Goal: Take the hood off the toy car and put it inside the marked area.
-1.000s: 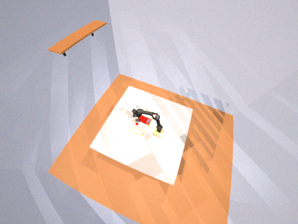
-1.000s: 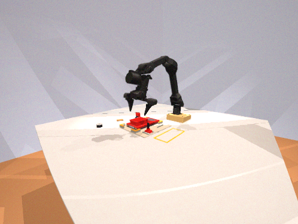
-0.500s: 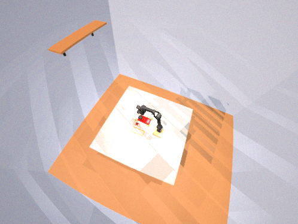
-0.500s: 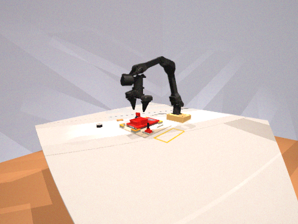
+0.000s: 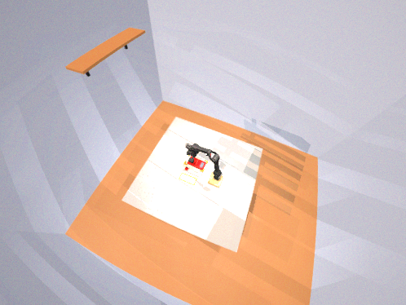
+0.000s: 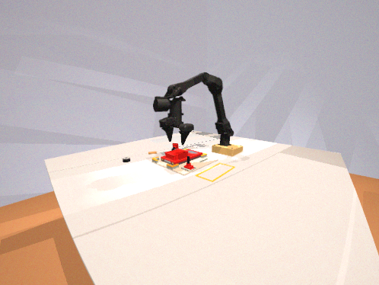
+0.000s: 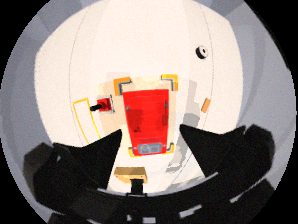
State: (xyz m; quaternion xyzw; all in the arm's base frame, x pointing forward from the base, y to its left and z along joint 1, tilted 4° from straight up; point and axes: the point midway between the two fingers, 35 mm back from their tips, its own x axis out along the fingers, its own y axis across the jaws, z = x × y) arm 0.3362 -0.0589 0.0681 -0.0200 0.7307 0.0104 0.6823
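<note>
Right now my gripper tip is 5 cm above the hood. From my gripper tip the other things lie so: small black wheel: 19 cm ahead, 17 cm to the right, 8 cm below.
</note>
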